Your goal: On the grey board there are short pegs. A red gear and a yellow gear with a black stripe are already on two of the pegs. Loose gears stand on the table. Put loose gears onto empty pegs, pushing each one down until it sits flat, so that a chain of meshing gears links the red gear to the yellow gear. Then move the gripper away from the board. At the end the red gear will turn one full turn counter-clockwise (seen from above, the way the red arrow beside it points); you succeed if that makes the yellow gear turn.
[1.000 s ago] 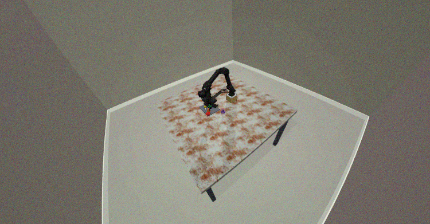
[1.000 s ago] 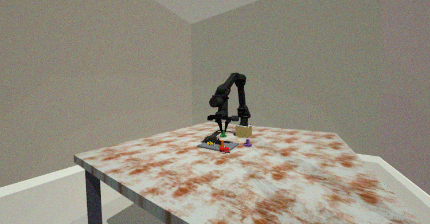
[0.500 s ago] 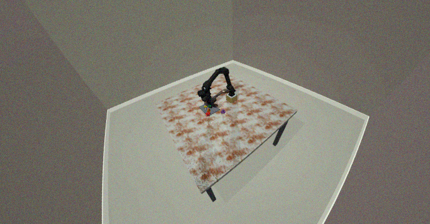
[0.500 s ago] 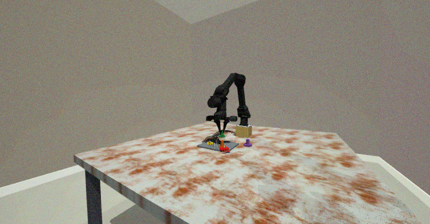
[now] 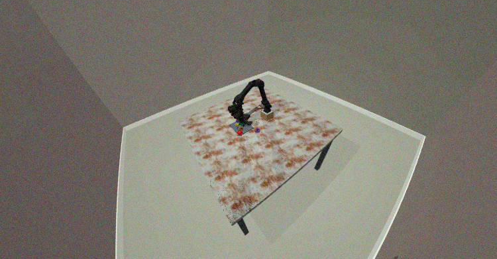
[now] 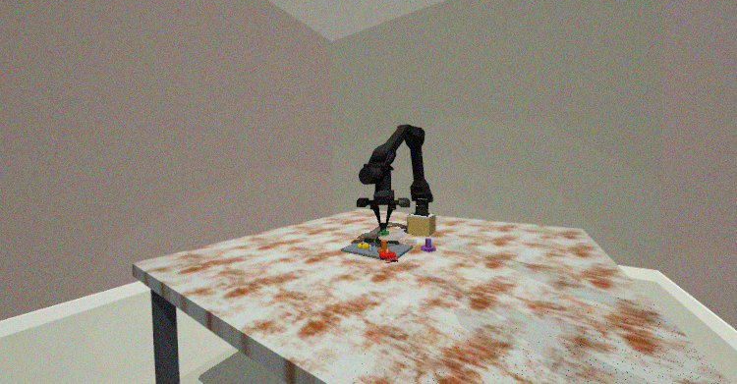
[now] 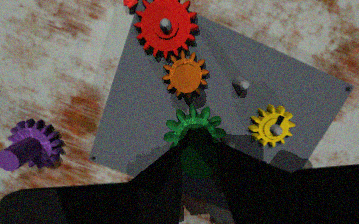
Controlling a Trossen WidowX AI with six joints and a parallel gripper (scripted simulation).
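Right now the green gear is 10 mm below my gripper tip. Also, from my gripper tip: yellow gear (80 mm to the right, 70 mm below, 10 mm ahead); then orange gear (60 mm below, 30 mm ahead, 10 mm to the left); then red gear (70 mm below, 70 mm ahead, 40 mm to the left).
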